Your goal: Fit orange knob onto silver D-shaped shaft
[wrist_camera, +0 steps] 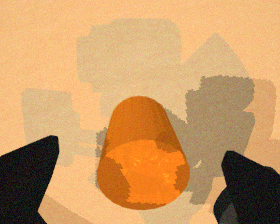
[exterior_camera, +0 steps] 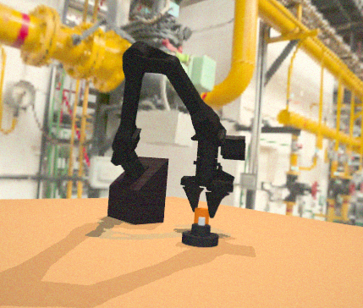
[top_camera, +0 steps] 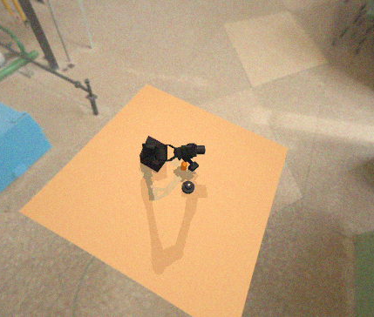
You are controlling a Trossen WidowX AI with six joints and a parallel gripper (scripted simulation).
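Now: the orange knob right at my gripper tip. The rest, counted from my gripper tip: round black pedestal (110 mm to the right, 110 mm ahead, 10 mm below).
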